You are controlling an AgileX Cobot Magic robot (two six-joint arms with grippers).
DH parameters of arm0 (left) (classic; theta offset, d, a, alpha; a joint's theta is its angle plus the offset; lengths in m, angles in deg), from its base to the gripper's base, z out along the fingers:
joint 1: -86.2 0.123 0 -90
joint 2: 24.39 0 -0.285 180
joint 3: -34.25 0 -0.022 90
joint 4: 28.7 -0.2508 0 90
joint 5: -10.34 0 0.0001 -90
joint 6: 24.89 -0.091 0 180
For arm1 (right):
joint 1: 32.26 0.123 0 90
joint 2: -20.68 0 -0.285 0
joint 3: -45.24 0 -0.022 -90
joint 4: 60.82 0.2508 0 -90
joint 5: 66.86 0 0.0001 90
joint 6: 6.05 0.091 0 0
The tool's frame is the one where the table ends.
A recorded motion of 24 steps. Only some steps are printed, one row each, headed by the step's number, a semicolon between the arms.
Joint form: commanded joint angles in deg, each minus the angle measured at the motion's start. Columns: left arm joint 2, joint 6, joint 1, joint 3, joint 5, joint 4; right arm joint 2, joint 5, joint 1, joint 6, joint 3, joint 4.
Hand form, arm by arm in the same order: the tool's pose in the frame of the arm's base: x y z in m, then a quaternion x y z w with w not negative. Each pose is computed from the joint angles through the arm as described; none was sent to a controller.
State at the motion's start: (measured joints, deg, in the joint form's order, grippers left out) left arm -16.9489 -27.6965 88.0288 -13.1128 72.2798 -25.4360; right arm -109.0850 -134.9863 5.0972 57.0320 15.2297 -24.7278
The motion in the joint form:
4: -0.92 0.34 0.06 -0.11 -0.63 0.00; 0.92 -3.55 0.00 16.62 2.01 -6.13
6: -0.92 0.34 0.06 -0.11 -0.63 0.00; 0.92 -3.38 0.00 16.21 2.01 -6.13
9: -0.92 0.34 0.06 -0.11 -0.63 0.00; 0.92 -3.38 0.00 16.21 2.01 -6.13
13: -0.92 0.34 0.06 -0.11 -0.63 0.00; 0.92 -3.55 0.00 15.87 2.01 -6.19
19: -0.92 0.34 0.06 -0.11 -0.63 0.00; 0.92 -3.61 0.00 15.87 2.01 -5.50
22: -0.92 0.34 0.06 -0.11 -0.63 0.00; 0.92 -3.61 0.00 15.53 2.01 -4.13
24: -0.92 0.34 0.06 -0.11 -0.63 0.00; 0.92 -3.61 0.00 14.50 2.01 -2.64
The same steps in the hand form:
4: -0.0109 -0.0049 0.2817 0.00607 0.84445 -0.00808 0.53554; 0.3264 0.1949 0.1261 0.45585 0.52443 0.55119 0.46191
6: -0.0109 -0.0049 0.2817 0.00607 0.84445 -0.00808 0.53554; 0.3264 0.1949 0.1258 0.45450 0.52699 0.54889 0.46307
9: -0.0109 -0.0049 0.2817 0.00607 0.84445 -0.00808 0.53554; 0.3264 0.1949 0.1258 0.45450 0.52699 0.54889 0.46307
13: -0.0109 -0.0049 0.2817 0.00607 0.84445 -0.00808 0.53554; 0.3264 0.1950 0.1261 0.45201 0.52766 0.54835 0.46538
19: -0.0109 -0.0049 0.2817 0.00607 0.84445 -0.00808 0.53554; 0.3265 0.1939 0.1260 0.45641 0.52445 0.54633 0.46709
22: -0.0109 -0.0049 0.2817 0.00607 0.84445 -0.00808 0.53554; 0.3268 0.1919 0.1255 0.46390 0.52007 0.54041 0.47146
24: -0.0109 -0.0049 0.2817 0.00607 0.84445 -0.00808 0.53554; 0.3271 0.1898 0.1251 0.46903 0.51798 0.53112 0.47918

